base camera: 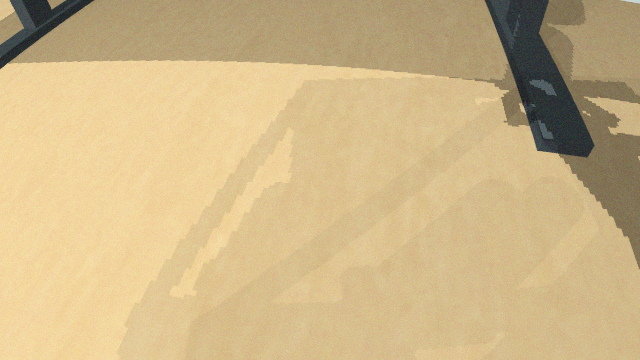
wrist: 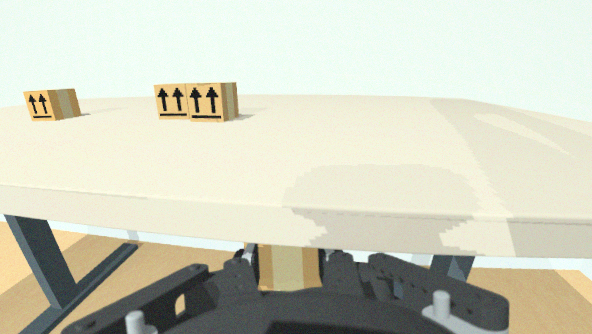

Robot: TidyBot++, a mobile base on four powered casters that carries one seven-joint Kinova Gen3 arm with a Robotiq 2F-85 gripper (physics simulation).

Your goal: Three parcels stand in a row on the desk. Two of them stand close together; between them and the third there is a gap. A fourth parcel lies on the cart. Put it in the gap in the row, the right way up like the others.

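Frame: origin at the arm's base, x right, y ahead, z up, level; millimetres.
Seen in the pictures: gripper, between the fingertips: (wrist: 288,253).
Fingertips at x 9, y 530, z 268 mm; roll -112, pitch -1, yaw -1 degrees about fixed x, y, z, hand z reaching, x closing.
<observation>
Offsets run from my fingertips to a thing's top centre. Level surfaces: height alone.
In the wrist view, three parcels stand upright on the pale desk @(dz +56 mm) (wrist: 350,142), black arrows pointing up. One parcel @(dx -398, dy +307, dz +106 mm) (wrist: 41,106) stands at the far left. To its right, past a gap, the second parcel @(dx -148, dy +256, dz +106 mm) (wrist: 172,102) and third parcel @(dx -90, dy +223, dz +106 mm) (wrist: 206,103) stand close together. My gripper (wrist: 288,253) is shut on the fourth parcel @(dx +1, dy +10, dz +19 mm) (wrist: 289,270), at the bottom middle, below the desk's front edge in the view. A pale tape strip runs down its visible face. Its arrows do not show, and its far end is hidden at the desk's edge. The cart does not show.
Dark desk legs show at the left (wrist: 42,260) and right (wrist: 452,265) in the wrist view. In the base view, a dark desk foot (base camera: 557,107) is at the upper right and another (base camera: 42,27) at the upper left, on the wooden floor @(dz -664 mm) (base camera: 100,175). Shadows cross the desk.
</observation>
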